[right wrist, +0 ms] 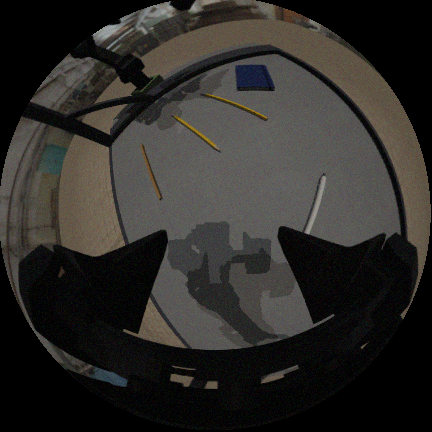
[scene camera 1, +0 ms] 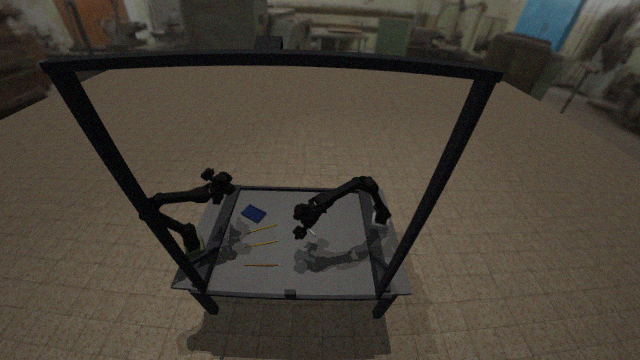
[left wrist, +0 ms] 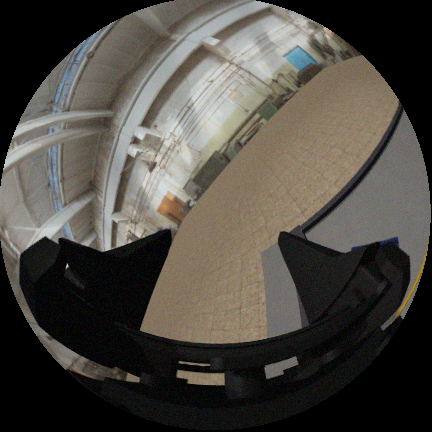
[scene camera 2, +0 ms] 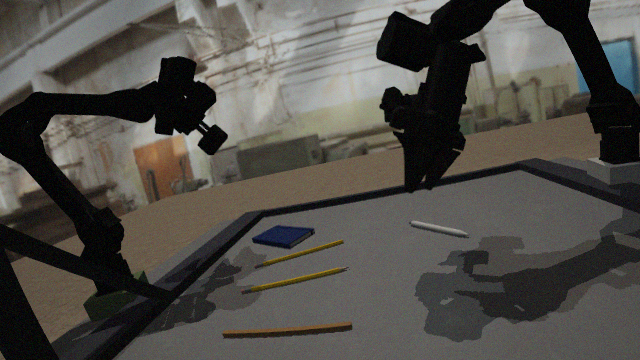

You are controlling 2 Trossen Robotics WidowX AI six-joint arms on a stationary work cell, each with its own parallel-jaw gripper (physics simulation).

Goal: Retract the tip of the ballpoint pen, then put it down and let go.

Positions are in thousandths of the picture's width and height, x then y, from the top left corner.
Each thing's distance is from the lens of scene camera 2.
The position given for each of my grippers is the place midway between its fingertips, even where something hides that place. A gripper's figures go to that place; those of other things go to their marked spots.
my left gripper (scene camera 2: 315, 349): 75 cm
my right gripper (scene camera 2: 655, 529): 41 cm
blue notebook (scene camera 2: 449, 660): 67 cm
